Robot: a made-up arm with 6 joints.
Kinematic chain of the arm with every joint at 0, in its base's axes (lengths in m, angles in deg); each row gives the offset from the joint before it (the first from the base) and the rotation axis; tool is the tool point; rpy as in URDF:
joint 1: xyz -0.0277 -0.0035 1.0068 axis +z
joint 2: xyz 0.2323 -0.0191 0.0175 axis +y
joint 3: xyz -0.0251 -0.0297 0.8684 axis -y
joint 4: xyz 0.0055 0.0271 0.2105 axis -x
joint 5: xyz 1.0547 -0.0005 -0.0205 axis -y
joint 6: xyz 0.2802 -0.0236 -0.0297 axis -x
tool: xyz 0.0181 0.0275 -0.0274 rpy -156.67 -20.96 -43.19
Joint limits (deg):
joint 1: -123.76..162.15
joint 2: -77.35..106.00
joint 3: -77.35..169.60
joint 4: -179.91..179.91
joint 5: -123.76..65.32
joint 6: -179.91..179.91
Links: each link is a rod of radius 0.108 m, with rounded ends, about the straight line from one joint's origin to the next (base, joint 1, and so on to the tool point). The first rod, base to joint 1, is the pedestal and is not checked.
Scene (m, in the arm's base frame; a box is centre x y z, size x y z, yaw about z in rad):
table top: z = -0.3
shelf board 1: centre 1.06 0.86 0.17 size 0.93 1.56 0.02 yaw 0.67
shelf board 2: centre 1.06 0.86 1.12 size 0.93 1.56 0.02 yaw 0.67
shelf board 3: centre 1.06 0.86 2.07 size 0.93 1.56 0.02 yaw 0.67
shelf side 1: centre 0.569 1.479 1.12 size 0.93 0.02 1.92 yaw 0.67
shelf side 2: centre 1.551 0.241 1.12 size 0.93 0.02 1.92 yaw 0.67
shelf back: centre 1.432 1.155 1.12 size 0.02 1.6 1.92 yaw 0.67
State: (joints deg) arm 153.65 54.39 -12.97 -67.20 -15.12 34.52
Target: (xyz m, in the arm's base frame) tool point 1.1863 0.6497 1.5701
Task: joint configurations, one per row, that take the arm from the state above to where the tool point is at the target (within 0.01 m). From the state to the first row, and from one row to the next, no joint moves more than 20 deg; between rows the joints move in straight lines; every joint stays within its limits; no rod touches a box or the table.
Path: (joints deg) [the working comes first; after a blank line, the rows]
Joints at the target: 26.20 -10.68 -29.67 -59.43 -1.09 36.76
Straight joint move there: touches shelf board 2, shelf side 1.

1: 136.68 36.14 -6.32 -71.20 -22.68 30.02
2: 119.72 17.88 0.33 -75.20 -30.23 25.53
3: 102.75 -0.37 6.98 -79.20 -37.79 21.03
4: 85.78 -18.63 13.64 -83.20 -45.35 16.54
5: 69.15 -29.96 -0.92 -74.56 -43.80 21.21
6: 52.52 -41.30 -15.48 -65.93 -42.25 25.88
7: 35.89 -52.63 -30.04 -57.29 -40.70 30.55
8: 19.26 -63.97 -44.59 -48.66 -39.15 35.22
9: 2.63 -75.30 -59.15 -40.02 -37.60 39.89
10: 8.52 -59.15 -51.78 -44.87 -28.47 39.11
11: 14.41 -42.99 -44.41 -49.73 -19.34 38.32
12: 20.31 -26.84 -37.04 -54.58 -10.22 37.54
13: 26.20 -10.68 -29.67 -59.43 -1.09 36.76

